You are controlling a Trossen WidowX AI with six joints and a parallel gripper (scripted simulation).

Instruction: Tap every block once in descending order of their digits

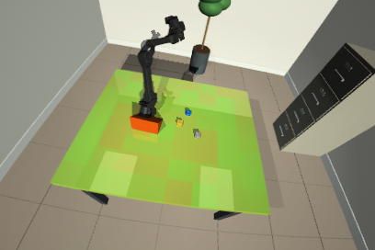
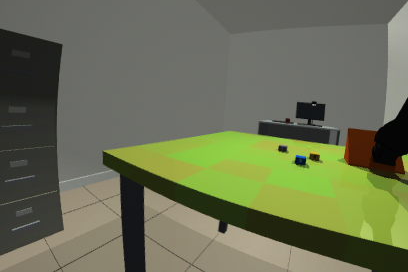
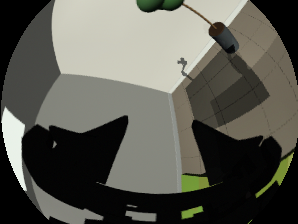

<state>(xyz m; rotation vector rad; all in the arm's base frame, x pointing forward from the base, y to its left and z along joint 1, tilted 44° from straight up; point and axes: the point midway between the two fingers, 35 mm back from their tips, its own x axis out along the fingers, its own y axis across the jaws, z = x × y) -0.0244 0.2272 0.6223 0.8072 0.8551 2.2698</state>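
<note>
The blue block lies 320 mm ahead of my gripper tip, 470 mm to the right of it and 310 mm below it. Also, from my gripper tip: yellow block: 280 mm ahead, 570 mm to the right, 310 mm below; grey block: 410 mm ahead, 620 mm to the right, 310 mm below.
</note>
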